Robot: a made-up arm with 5 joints.
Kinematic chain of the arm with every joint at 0, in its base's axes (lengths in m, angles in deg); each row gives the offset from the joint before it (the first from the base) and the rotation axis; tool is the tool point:
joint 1: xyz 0 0 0.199 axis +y
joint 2: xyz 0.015 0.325 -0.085 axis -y
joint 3: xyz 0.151 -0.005 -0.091 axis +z
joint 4: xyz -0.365 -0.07 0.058 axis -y
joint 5: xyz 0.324 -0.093 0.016 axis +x
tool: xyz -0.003 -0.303 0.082
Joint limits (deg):
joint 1: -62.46..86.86
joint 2: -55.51..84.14
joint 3: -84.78..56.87
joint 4: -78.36..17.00
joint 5: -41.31..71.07
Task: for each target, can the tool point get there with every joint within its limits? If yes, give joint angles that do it. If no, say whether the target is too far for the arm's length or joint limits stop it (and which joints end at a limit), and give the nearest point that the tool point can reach.
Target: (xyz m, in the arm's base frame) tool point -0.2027 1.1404 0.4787
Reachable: no: joint limits stop it (at a limit: joint 2, joint 3, joint 4, joint 5) | nearest point -0.2699 0.8262 0.5715 | short by 0.334 m
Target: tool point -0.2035 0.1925 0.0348
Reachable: yes | joints -49.10 -16.43 -69.38 -3.17 -0.34
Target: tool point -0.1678 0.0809 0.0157
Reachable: yes | joints -24.85 -7.96 -55.89 -22.86 -4.75
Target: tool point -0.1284 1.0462 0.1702
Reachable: no: joint limits stop it (at a limit: joint 2, joint 3, joint 4, joint 5) | nearest point -0.4489 0.8262 0.0983 | short by 0.395 m
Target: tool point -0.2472 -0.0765 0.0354
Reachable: yes | joints 71.74 28.30 -19.58 -56.32 -13.86
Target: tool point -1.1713 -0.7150 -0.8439
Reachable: no: too far | nearest point -0.4411 -0.2264 -0.1937 | short by 1.093 m
